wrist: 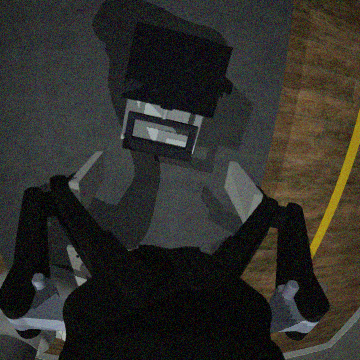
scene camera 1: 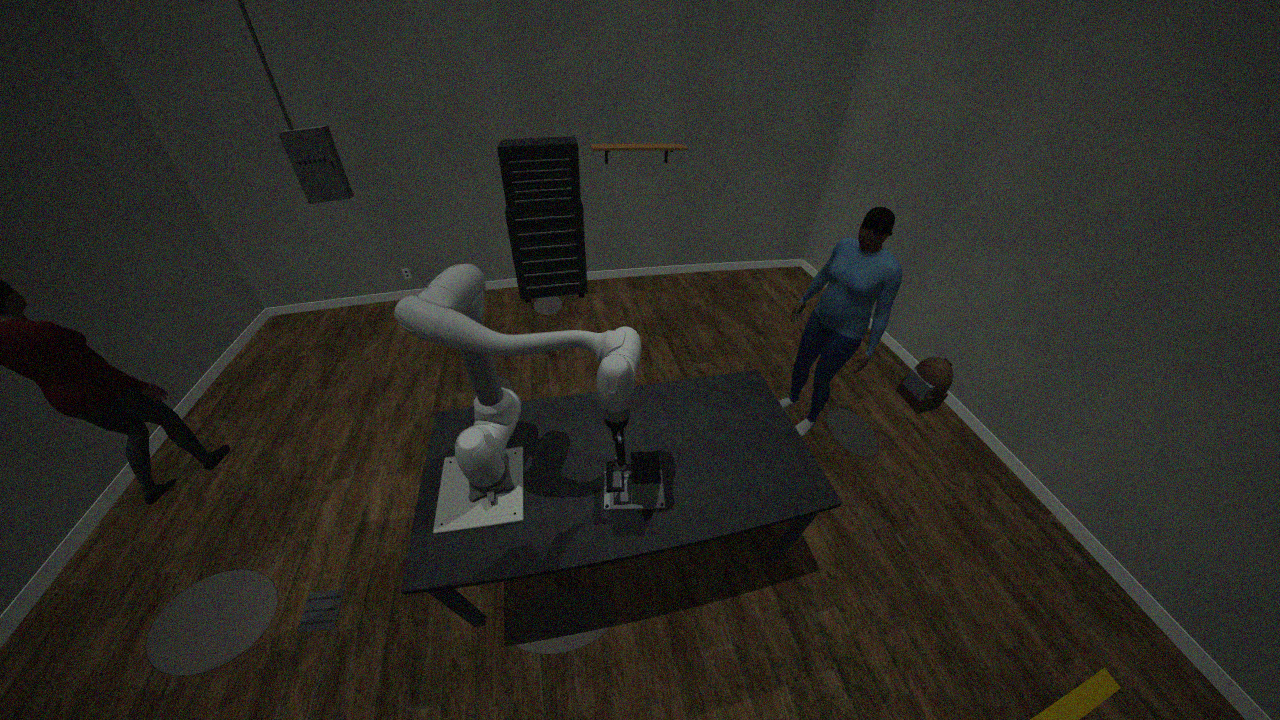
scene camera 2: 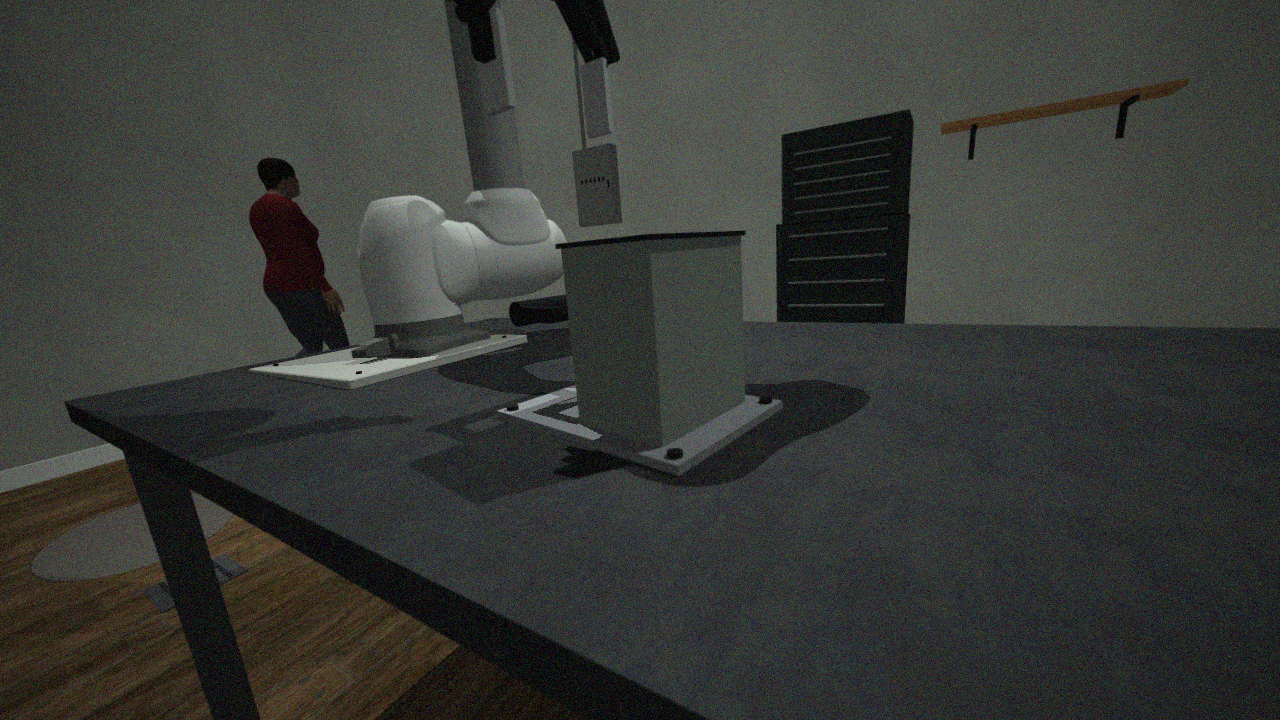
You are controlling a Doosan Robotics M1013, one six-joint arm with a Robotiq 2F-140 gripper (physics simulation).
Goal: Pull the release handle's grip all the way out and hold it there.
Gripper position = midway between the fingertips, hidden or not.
Observation:
I see my gripper (scene camera 2: 556, 124) and a bolted plate (scene camera 2: 556, 413).
My gripper also shows in the wrist view (wrist: 165, 169). The bolted plate also shows in the wrist view (wrist: 141, 128) and in scene camera 1 (scene camera 1: 616, 500).

